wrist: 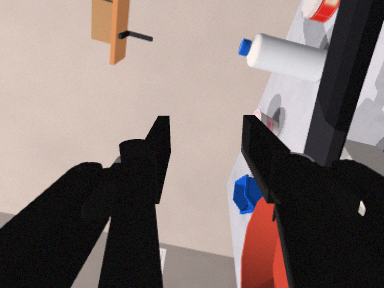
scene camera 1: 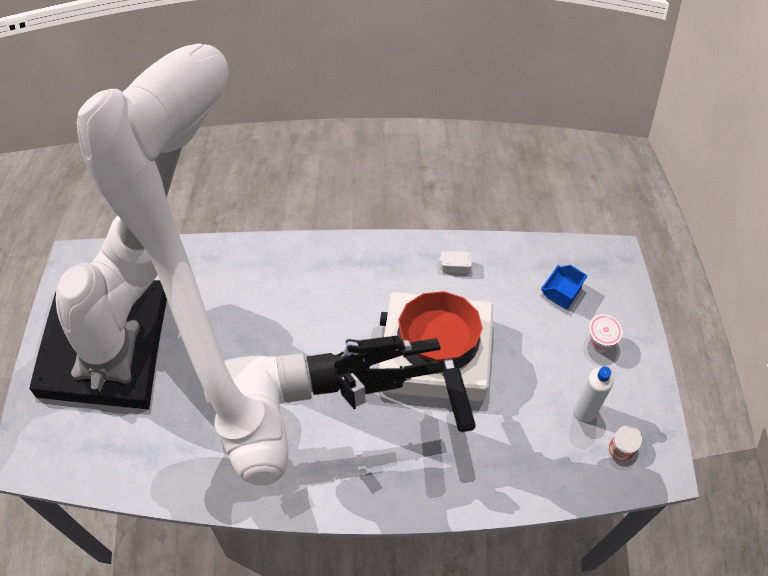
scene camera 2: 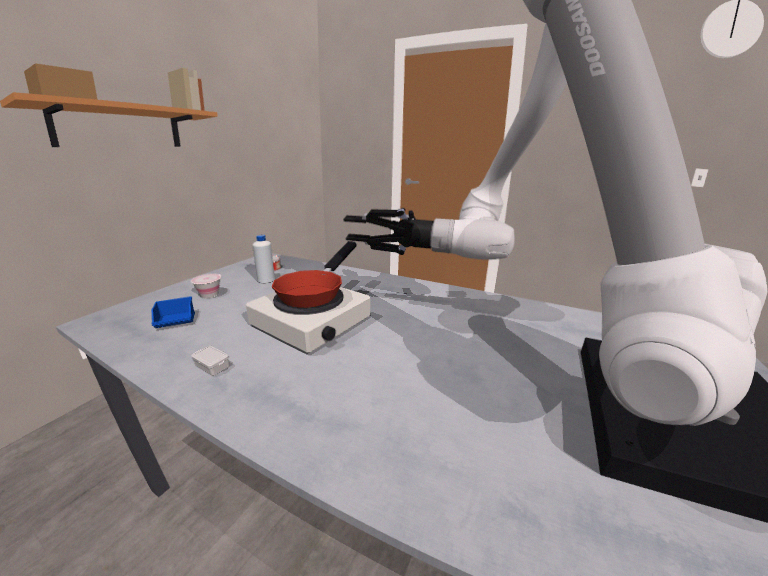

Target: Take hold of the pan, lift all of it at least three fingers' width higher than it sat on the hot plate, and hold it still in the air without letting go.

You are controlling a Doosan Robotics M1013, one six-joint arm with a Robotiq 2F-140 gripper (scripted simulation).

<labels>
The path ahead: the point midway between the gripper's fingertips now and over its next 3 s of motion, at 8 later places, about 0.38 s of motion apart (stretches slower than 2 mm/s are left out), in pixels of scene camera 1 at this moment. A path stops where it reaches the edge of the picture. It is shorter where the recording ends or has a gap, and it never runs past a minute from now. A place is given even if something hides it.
My gripper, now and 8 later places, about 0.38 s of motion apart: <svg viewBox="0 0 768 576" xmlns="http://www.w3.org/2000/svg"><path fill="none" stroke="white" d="M438 355L424 362L424 365L423 372L422 380L421 386L421 389L422 389L424 389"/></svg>
</labels>
